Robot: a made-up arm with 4 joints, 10 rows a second.
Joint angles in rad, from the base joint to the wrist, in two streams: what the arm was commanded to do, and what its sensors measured. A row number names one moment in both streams.
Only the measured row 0 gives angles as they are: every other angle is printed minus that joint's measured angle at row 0.
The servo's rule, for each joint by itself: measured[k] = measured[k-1] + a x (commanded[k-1-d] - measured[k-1]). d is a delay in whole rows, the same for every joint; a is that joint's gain. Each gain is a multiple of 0.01, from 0.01 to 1. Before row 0 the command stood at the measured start. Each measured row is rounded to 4 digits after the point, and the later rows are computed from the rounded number. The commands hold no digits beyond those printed.
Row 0, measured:
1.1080, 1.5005, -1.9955, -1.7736
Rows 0 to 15, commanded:
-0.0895, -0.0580, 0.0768, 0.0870
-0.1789, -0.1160, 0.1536, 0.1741
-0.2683, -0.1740, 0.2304, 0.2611
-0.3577, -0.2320, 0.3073, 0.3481
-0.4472, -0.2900, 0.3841, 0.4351
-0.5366, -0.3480, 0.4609, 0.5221
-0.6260, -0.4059, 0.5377, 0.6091
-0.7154, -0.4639, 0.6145, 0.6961
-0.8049, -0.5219, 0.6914, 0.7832
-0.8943, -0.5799, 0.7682, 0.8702
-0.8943, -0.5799, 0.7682, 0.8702
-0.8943, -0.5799, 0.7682, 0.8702
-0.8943, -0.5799, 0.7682, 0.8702
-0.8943, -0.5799, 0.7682, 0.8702
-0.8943, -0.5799, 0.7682, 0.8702
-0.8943, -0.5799, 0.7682, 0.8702
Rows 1 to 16, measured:
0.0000, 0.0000, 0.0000, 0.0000
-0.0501, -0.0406, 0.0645, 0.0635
-0.1222, -0.0934, 0.1393, 0.1442
-0.2040, -0.1498, 0.2158, 0.2295
-0.2901, -0.2073, 0.2927, 0.3161
-0.3781, -0.2652, 0.3695, 0.4030
-0.4669, -0.3232, 0.4463, 0.4899
-0.5560, -0.3811, 0.5231, 0.5769
-0.6453, -0.4391, 0.5999, 0.6639
-0.7347, -0.4971, 0.6768, 0.7510
-0.8241, -0.5551, 0.7536, 0.8380
-0.8634, -0.5725, 0.7659, 0.8615
-0.8807, -0.5777, 0.7678, 0.8679
-0.8883, -0.5792, 0.7681, 0.8696
-0.8917, -0.5797, 0.7682, 0.8700
-0.8932, -0.5798, 0.7682, 0.8701
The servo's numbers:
d 1
a 0.56 0.70 0.84 0.73

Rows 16 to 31, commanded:
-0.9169, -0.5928, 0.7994, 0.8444
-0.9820, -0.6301, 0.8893, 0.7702
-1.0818, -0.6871, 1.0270, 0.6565
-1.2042, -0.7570, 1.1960, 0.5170
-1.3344, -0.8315, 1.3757, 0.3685
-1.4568, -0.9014, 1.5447, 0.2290
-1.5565, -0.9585, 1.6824, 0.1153
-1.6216, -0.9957, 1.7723, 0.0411
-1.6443, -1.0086, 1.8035, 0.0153
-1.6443, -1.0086, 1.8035, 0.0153
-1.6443, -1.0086, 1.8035, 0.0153
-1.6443, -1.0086, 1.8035, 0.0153
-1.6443, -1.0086, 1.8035, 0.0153
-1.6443, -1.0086, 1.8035, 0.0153
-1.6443, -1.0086, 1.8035, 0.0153
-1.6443, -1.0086, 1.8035, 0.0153
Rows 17 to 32, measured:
-0.8938, -0.5799, 0.7682, 0.8702
-0.9067, -0.5889, 0.7944, 0.8514
-0.9489, -0.6177, 0.8741, 0.7921
-1.0233, -0.6663, 1.0025, 0.6931
-1.1246, -0.7298, 1.1650, 0.5645
-1.2421, -0.8010, 1.3420, 0.4214
-1.3623, -0.8713, 1.5123, 0.2809
-1.4711, -0.9323, 1.6552, 0.1600
-1.5554, -0.9767, 1.7536, 0.0732
-1.6052, -0.9990, 1.7955, 0.0309
-1.6271, -1.0057, 1.8022, 0.0195
-1.6367, -1.0077, 1.8033, 0.0164
-1.6410, -1.0083, 1.8035, 0.0156
-1.6428, -1.0085, 1.8035, 0.0154
-1.6436, -1.0086, 1.8035, 0.0153
-1.6440, -1.0086, 1.8035, 0.0153

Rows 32 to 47, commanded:
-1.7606, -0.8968, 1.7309, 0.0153
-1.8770, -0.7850, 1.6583, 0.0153
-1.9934, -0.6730, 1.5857, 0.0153
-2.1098, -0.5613, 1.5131, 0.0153
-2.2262, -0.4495, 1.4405, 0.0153
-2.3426, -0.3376, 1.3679, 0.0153
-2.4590, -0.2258, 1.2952, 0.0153
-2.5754, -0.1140, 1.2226, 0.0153
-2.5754, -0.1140, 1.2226, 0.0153
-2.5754, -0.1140, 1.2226, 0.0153
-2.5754, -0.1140, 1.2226, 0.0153
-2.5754, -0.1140, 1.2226, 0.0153
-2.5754, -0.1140, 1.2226, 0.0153
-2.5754, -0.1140, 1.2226, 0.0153
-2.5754, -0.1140, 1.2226, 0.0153
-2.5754, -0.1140, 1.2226, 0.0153
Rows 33 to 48, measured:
-1.6442, -1.0086, 1.8035, 0.0153
-1.7094, -0.9303, 1.7425, 0.0153
-1.8033, -0.8286, 1.6718, 0.0153
-1.9098, -0.7197, 1.5995, 0.0153
-2.0218, -0.6088, 1.5269, 0.0153
-2.1363, -0.4973, 1.4543, 0.0153
-2.2518, -0.3855, 1.3817, 0.0153
-2.3678, -0.2737, 1.3090, 0.0153
-2.4841, -0.1619, 1.2364, 0.0153
-2.5352, -0.1284, 1.2248, 0.0153
-2.5577, -0.1183, 1.2230, 0.0153
-2.5676, -0.1153, 1.2227, 0.0153
-2.5720, -0.1144, 1.2226, 0.0153
-2.5739, -0.1141, 1.2226, 0.0153
-2.5747, -0.1140, 1.2226, 0.0153
-2.5751, -0.1140, 1.2226, 0.0153

